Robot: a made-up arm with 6 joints.
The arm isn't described. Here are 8 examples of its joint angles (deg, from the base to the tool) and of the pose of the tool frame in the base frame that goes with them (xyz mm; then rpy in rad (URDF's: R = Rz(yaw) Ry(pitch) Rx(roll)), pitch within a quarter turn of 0, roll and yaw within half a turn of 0).
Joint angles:
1: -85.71 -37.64 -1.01 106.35 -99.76 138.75
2: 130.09 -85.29 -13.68 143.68 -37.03 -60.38
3: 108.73 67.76 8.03 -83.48 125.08 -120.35
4: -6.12 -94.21 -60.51 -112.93 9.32 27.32
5: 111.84 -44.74 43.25 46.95 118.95 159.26
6: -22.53 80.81 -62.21 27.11 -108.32 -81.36
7: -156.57 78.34 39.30 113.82 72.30 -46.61
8: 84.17 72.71 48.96 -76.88 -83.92 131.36
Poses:
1: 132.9 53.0 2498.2 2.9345 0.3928 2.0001
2: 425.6 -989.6 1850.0 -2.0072 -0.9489 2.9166
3: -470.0 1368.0 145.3 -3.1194 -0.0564 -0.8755
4: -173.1 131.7 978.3 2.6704 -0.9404 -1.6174
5: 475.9 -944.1 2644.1 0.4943 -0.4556 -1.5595
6: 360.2 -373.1 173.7 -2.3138 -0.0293 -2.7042
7: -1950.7 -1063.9 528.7 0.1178 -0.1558 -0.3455
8: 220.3 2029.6 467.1 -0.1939 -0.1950 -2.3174
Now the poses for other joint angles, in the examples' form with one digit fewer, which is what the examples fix.
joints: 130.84 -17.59 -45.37 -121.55 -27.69 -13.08
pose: -438 218 1162 2.383 0.163 1.655
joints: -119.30 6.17 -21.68 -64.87 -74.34 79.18
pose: -545 -826 1249 0.699 -0.490 -0.323
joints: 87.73 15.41 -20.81 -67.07 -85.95 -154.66
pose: 99 1009 1099 -0.604 0.723 -1.840
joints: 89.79 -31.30 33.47 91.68 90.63 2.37
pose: -93 -467 2815 -2.967 0.897 2.476
